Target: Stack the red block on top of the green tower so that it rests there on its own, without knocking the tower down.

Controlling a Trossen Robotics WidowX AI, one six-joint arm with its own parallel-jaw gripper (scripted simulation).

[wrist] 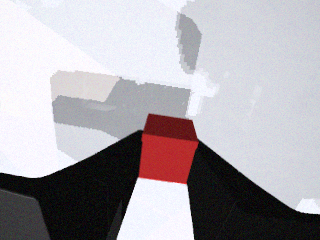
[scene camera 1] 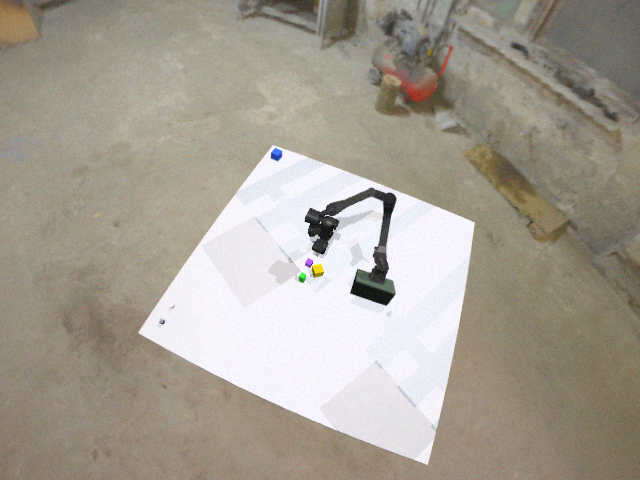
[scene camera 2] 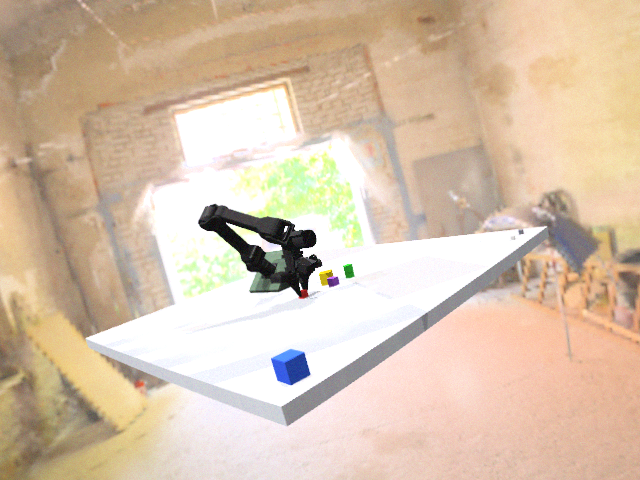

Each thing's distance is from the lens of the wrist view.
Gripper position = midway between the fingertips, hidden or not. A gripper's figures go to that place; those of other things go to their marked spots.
my gripper [wrist: 166,142]: 0.10 m
red block [wrist: 169,143]: 0.08 m
